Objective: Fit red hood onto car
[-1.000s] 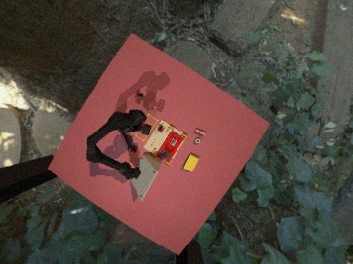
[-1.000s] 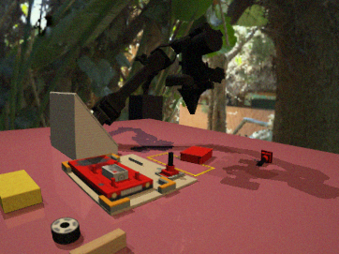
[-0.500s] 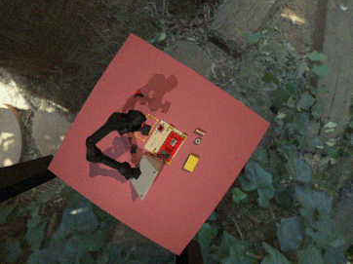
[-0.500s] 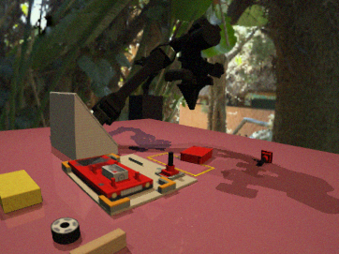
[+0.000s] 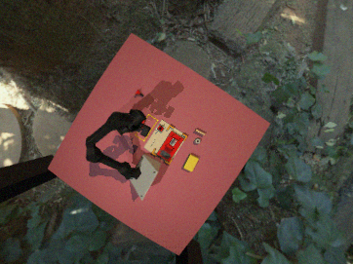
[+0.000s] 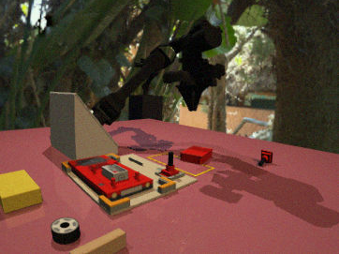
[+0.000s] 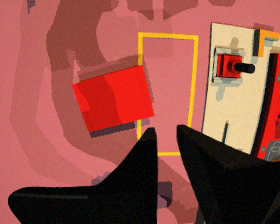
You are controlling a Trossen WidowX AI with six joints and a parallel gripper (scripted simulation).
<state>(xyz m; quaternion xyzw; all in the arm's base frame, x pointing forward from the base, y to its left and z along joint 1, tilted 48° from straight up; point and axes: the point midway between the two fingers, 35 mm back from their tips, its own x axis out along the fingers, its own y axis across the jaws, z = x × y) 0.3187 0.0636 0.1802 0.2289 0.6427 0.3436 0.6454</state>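
My gripper tip is 10 mm past the red hood, 50 mm to the right of it and 130 mm above it. The rest, counted from my gripper tip: black post 50 mm ahead, 120 mm to the right, 110 mm below; black wheel 130 mm ahead, 390 mm to the right, 140 mm below; grey engine block 20 mm ahead, 250 mm to the right, 120 mm below.
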